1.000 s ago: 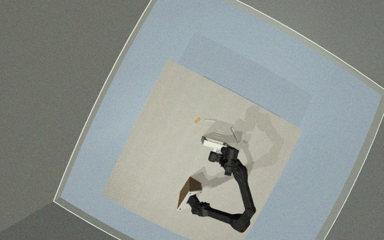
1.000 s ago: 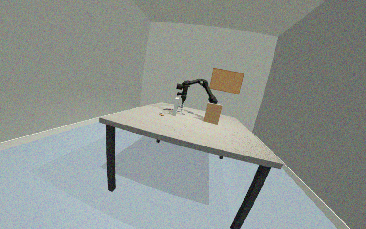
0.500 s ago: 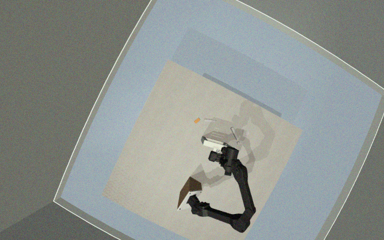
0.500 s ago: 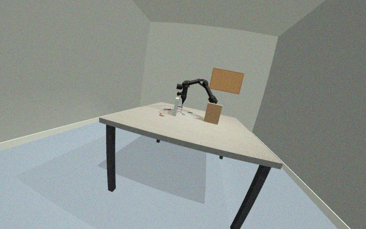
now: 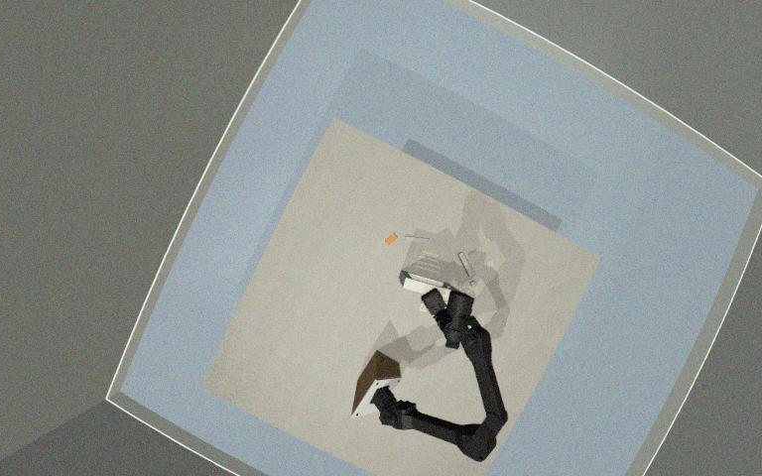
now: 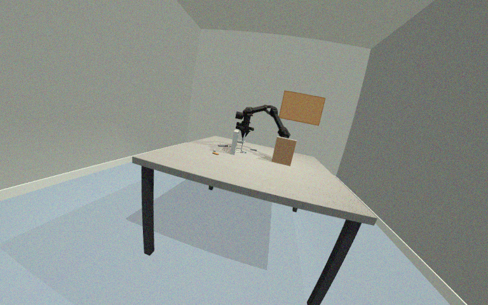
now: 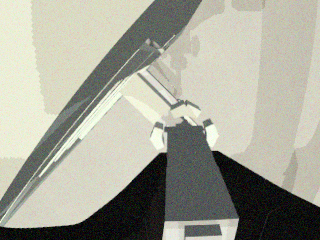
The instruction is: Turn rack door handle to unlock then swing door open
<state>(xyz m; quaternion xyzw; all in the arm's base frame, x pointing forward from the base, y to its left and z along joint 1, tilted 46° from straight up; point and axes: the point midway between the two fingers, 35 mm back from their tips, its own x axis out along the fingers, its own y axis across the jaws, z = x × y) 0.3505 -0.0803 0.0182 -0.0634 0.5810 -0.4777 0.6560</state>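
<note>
Now: gripper tip 20 mm above the grey handle. Also, from my gripper tip: grey bar: 190 mm ahead, 130 mm below, 70 mm to the right; then orange block: 250 mm to the left, 160 mm ahead, 130 mm below.
</note>
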